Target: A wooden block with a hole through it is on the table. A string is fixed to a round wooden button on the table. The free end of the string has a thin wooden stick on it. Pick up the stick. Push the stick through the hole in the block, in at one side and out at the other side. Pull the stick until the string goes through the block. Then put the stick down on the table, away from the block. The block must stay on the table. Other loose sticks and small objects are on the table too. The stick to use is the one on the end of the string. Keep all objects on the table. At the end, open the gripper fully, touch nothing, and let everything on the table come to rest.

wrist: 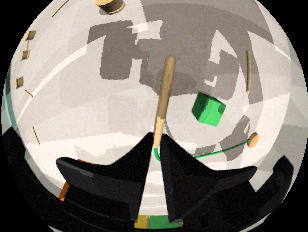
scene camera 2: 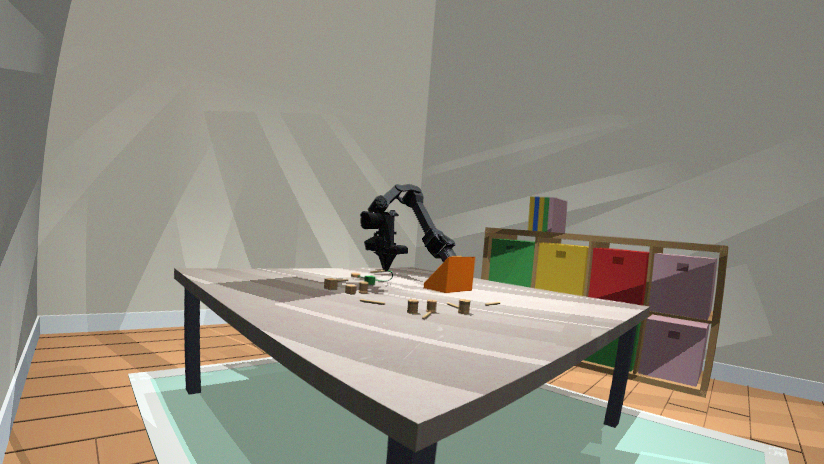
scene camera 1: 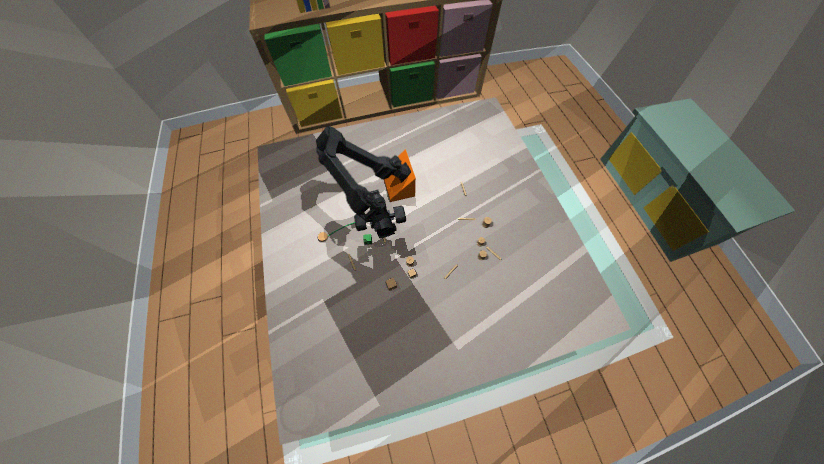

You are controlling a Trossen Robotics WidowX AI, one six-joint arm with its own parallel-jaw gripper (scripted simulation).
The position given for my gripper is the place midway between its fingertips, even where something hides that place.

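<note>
There is a thin wooden stick (wrist: 168, 70) here, and a small green cube (wrist: 207, 110) as well. As for my gripper, I find it in scene camera 2 (scene camera 2: 385, 271), and the wrist view shows the gripper too (wrist: 156, 137).
</note>
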